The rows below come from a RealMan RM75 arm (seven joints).
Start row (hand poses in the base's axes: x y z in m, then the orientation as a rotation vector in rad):
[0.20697 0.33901 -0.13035 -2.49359 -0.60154 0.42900]
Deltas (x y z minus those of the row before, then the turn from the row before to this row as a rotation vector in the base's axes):
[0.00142 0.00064 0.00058 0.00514 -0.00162 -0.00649]
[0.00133 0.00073 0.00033 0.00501 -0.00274 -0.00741]
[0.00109 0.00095 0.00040 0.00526 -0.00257 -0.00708]
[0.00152 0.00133 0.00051 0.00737 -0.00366 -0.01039]
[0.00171 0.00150 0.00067 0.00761 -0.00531 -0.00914]
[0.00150 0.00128 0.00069 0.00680 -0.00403 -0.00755]
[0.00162 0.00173 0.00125 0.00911 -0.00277 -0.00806]
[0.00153 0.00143 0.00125 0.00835 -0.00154 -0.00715]
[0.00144 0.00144 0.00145 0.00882 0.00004 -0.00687]
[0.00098 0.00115 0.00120 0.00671 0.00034 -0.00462]
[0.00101 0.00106 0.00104 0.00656 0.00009 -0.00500]
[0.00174 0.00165 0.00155 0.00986 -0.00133 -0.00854]
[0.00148 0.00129 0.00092 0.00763 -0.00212 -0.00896]
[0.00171 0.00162 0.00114 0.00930 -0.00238 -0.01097]
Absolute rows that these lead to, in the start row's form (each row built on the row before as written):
[0.20839 0.33965 -0.12977 -2.49057 -0.59431 0.42251]
[0.20972 0.34038 -0.12944 -2.48822 -0.58636 0.41436]
[0.21081 0.34133 -0.12904 -2.48547 -0.57879 0.40646]
[0.21233 0.34266 -0.12853 -2.48167 -0.56762 0.39517]
[0.21404 0.34416 -0.12786 -2.47787 -0.55873 0.38229]
[0.21554 0.34544 -0.12717 -2.47407 -0.55129 0.37192]
[0.21716 0.34717 -0.12592 -2.46771 -0.54284 0.36208]
[0.21869 0.34860 -0.12467 -2.46149 -0.53499 0.35440]
[0.22013 0.35004 -0.12322 -2.45426 -0.52688 0.34860]
[0.22111 0.35119 -0.12202 -2.44854 -0.52135 0.34482]
[0.22212 0.35225 -0.12098 -2.44309 -0.51546 0.34064]
[0.22386 0.35390 -0.11943 -2.43548 -0.50599 0.33219]
[0.22534 0.35519 -0.11851 -2.43027 -0.49626 0.32338]
[0.22705 0.35681 -0.11737 -2.42381 -0.48428 0.31289]

